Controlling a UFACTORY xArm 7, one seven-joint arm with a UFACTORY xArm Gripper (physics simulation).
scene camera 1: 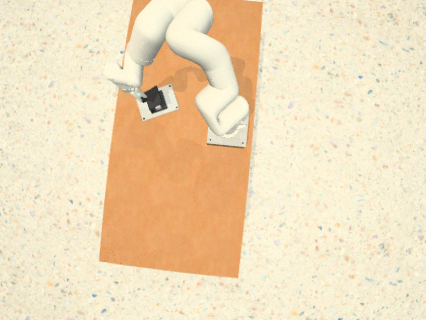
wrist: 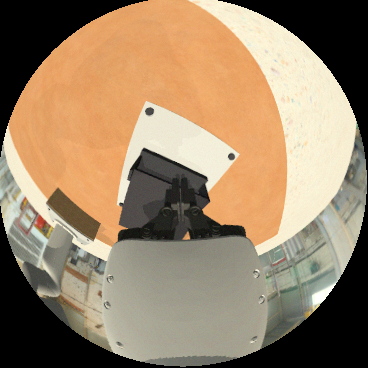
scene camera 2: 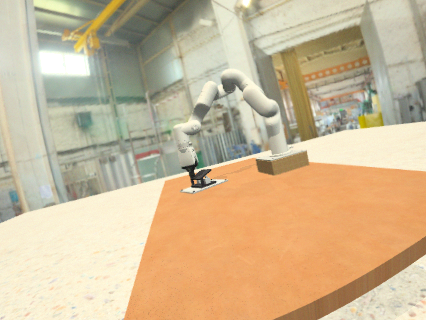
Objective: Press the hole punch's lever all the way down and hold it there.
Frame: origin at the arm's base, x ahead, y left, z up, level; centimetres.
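Seen in the pictures: gripper, between the fingertips: (scene camera 1: 144,100) (wrist: 179,187) (scene camera 2: 192,177); arm's base, origin of its link: (wrist: 65,228) (scene camera 2: 280,154).
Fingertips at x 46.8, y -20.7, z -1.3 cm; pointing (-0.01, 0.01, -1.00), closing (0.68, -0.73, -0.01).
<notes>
Offsets run from my fingertips to a thing's top centre. Level surfaces: height alone.
The black hole punch (scene camera 1: 160,102) (scene camera 2: 206,183) (wrist: 170,166) sits on a white plate {dy -0.8, dx -5.3, dz -5.8 cm} (scene camera 1: 171,96) (scene camera 2: 190,190) (wrist: 170,132) with dark screws near its corners. Its flat dark lever {dy -0.8, dx -5.3, dz +2.3 cm} (scene camera 1: 151,93) (scene camera 2: 202,173) (wrist: 137,202) is tilted up in the second scene view. My gripper (scene camera 1: 144,98) (scene camera 2: 192,184) (wrist: 179,187) is shut and empty, pointing down. Its fingertips are low at the side of the punch, below the height of the lever's raised end in the second scene view. In the wrist view the fingers cover part of the lever's right side. Whether they touch it I cannot tell.
The punch's plate lies on an orange table top {dz -7.0 cm} (scene camera 1: 170,210) (scene camera 2: 275,225) (wrist: 100,100), near its left edge in the first scene view. The arm's base block (scene camera 2: 283,164) (wrist: 75,212) stands to the right of the punch in the second scene view.
</notes>
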